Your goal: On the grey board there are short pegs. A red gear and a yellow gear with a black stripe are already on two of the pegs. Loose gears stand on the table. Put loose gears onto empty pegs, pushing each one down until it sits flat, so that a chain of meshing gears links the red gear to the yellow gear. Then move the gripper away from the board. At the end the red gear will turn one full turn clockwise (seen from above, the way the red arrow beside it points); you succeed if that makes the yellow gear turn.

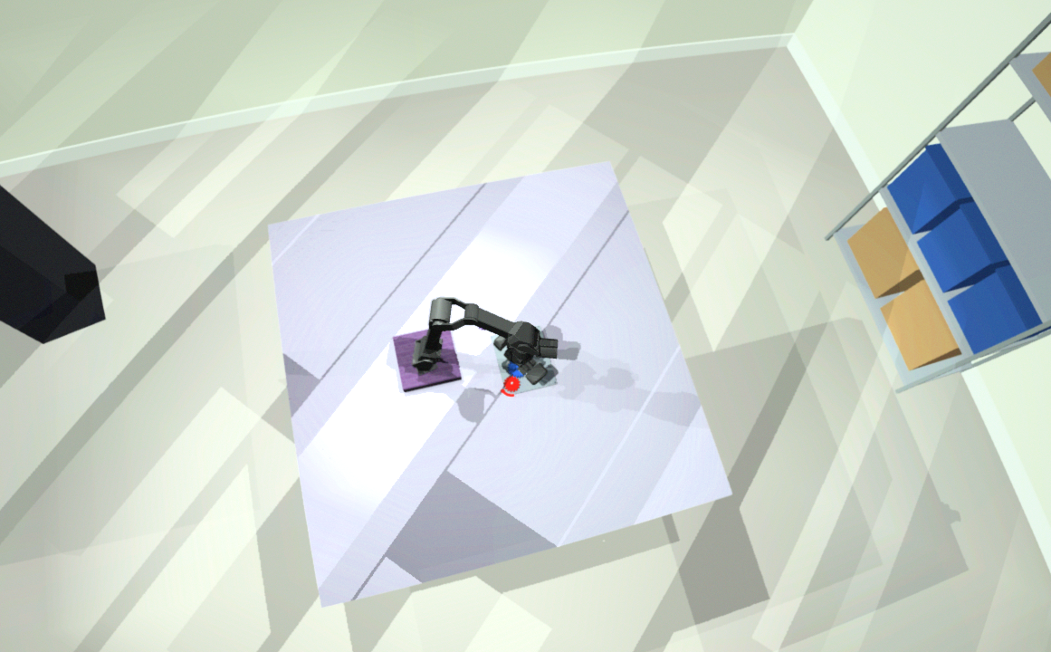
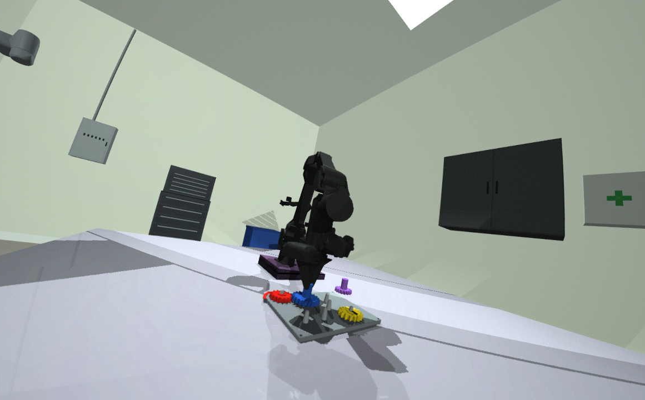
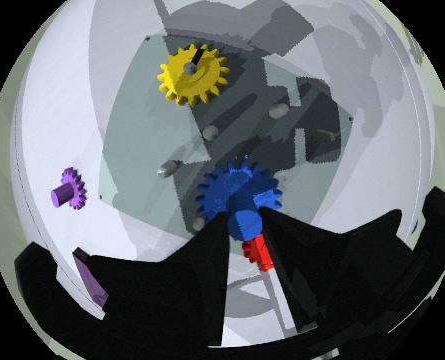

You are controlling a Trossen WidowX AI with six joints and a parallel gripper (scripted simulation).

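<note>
My gripper tip is now 1 cm above the blue gear. The rest, counted from my gripper tip: yellow gear 9 cm ahead, 5 cm to the left, 3 cm below; red gear 4 cm to the right, 4 cm behind, 3 cm below; red arrow 7 cm behind, 6 cm to the right, 3 cm below.
</note>
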